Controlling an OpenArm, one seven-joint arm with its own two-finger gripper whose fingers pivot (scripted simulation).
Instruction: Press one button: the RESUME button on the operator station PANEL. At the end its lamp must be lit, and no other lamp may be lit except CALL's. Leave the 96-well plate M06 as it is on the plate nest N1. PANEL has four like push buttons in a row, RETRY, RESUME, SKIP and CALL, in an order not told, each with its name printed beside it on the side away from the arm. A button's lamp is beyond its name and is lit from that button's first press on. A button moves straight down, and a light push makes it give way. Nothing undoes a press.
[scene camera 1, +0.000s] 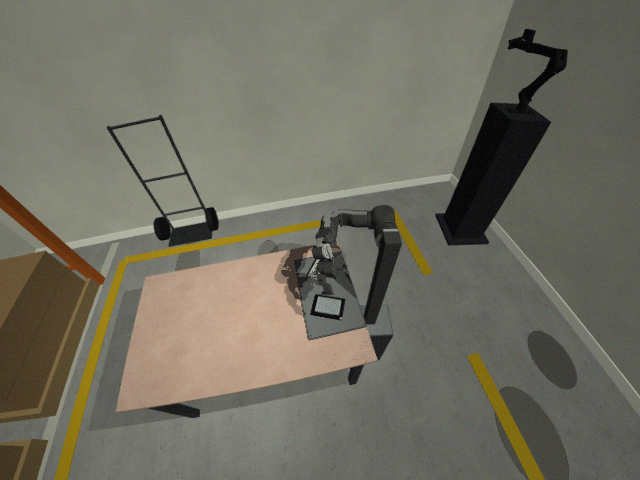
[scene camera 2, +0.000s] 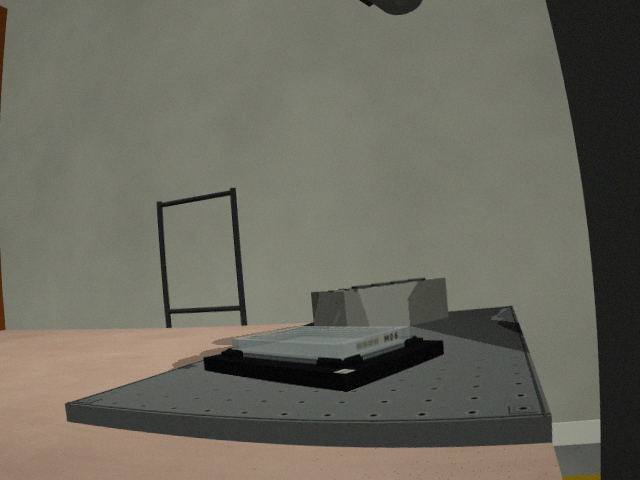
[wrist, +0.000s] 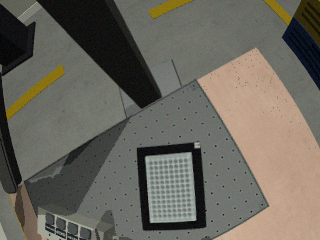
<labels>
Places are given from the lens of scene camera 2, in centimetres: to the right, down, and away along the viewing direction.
plate M06 (scene camera 2: 345, 342): 2, 7, 33
panel (scene camera 2: 406, 304): 10, 8, 59
dark column (scene camera 2: 591, 48): 17, -12, 27
The marked spots on the panel and the plate M06 are 27 cm apart.
</labels>
